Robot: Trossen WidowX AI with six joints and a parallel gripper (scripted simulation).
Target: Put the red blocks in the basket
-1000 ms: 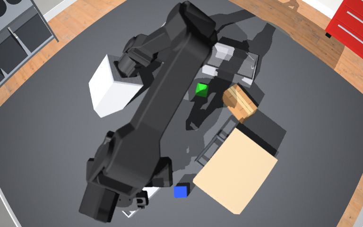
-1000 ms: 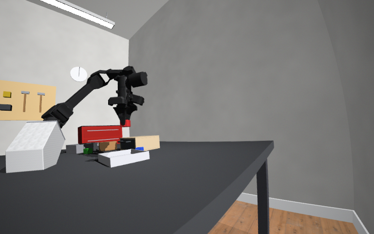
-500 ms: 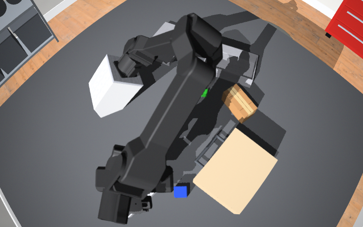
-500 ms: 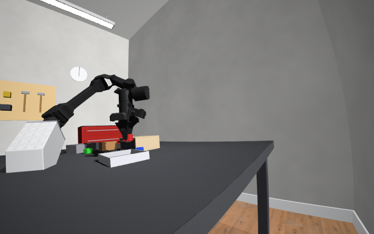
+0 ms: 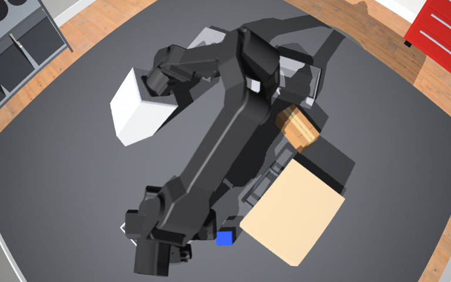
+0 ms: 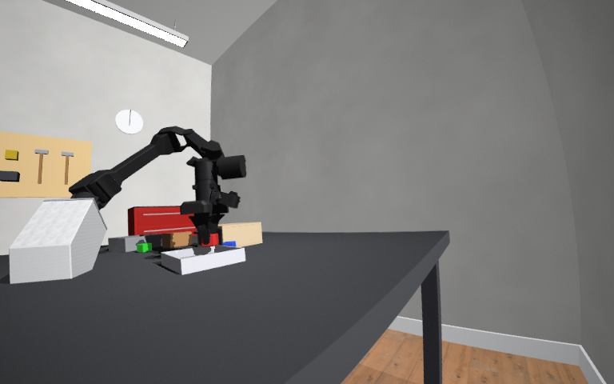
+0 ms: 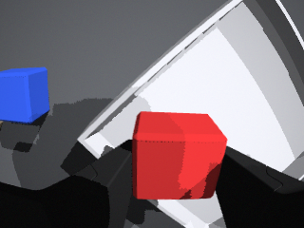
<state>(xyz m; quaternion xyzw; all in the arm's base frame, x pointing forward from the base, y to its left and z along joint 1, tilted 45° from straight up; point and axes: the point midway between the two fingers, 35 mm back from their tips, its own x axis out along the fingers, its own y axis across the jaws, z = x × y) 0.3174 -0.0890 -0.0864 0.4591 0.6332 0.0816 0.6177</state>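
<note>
Right now my hand is 430 mm past the knobbed lid, 330 mm to the right of it and 60 mm above it. From my hand the other things lie so: white basket 60 mm below, 40 mm to the right, 30 mm behind; blue block 80 mm to the left, 70 mm ahead, 60 mm below; tan drawer unit 250 mm to the left, 120 mm ahead, 40 mm below.
</note>
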